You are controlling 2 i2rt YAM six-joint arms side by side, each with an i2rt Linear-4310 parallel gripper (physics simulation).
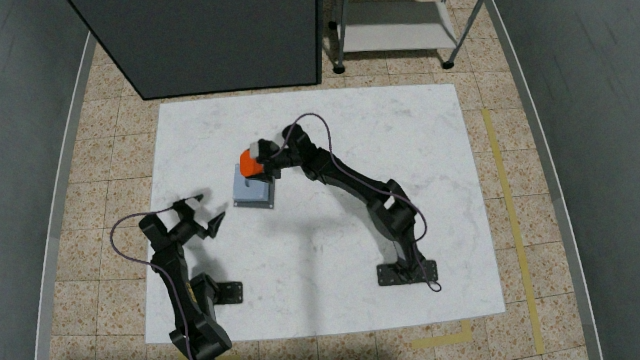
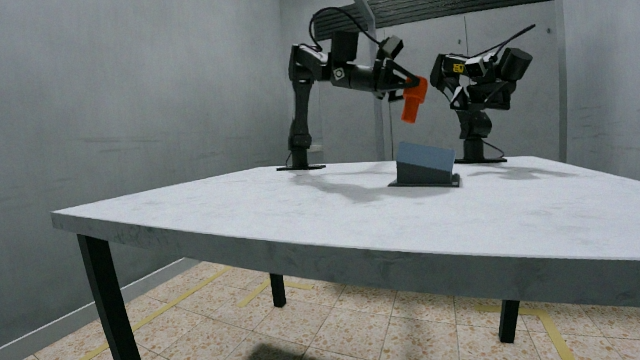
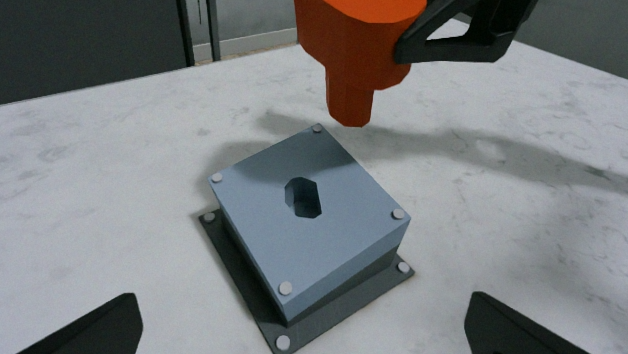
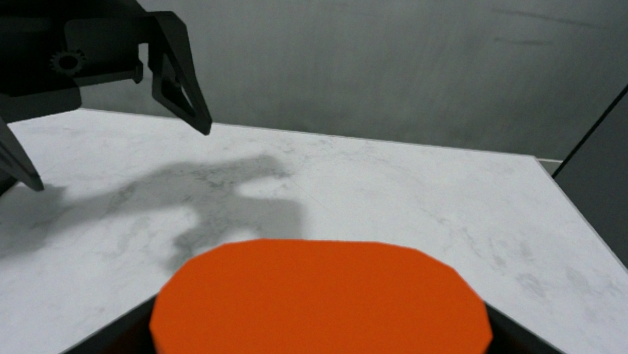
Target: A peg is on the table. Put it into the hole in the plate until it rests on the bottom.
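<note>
The orange peg has a wide head and a narrower faceted shaft. It hangs in the air, shaft down and slightly tilted. My right gripper is shut on its head. The blue-grey plate has a sloped top and a long faceted hole. The shaft is above the plate, apart from it; its exact offset from the hole is unclear. My left gripper is open and empty, on the near left side of the plate.
The plate's dark base has bolts at its corners and stands on the white marbled table. The right arm reaches across from the right. A dark panel and a trolley stand behind the table.
</note>
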